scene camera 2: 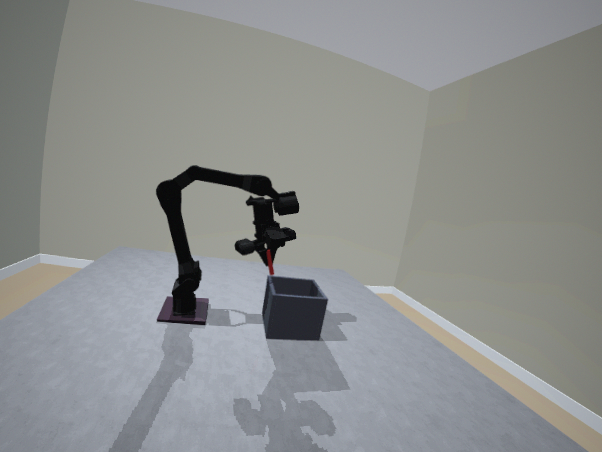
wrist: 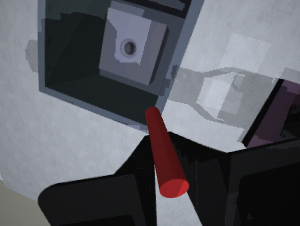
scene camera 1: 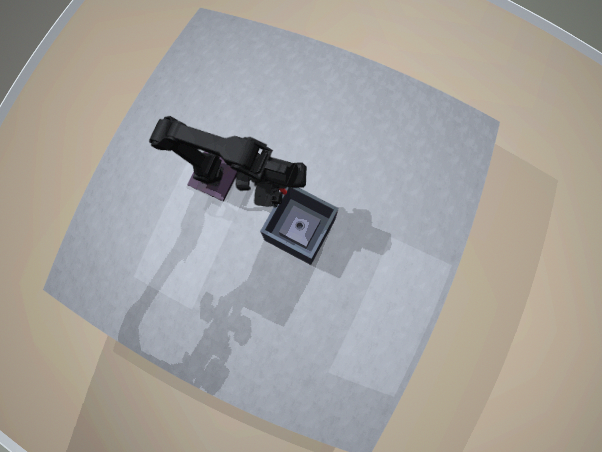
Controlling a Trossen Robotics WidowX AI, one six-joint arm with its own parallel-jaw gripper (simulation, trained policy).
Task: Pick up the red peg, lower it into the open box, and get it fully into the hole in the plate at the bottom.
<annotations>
My gripper shows in scene camera 2, in the wrist view and in scene camera 1 (281,185). A dark box shows in scene camera 2, in the wrist view and in scene camera 1 (298,197). A light grey plate shows in the wrist view (122,33) and in scene camera 1 (297,217); in scene camera 2 it is hidden by the dark box. One and the same spot on the dark box: (wrist: 69,46) is (scene camera 2: 313,296). One and the same spot on my gripper: (wrist: 253,179) is (scene camera 2: 264,248).
</annotations>
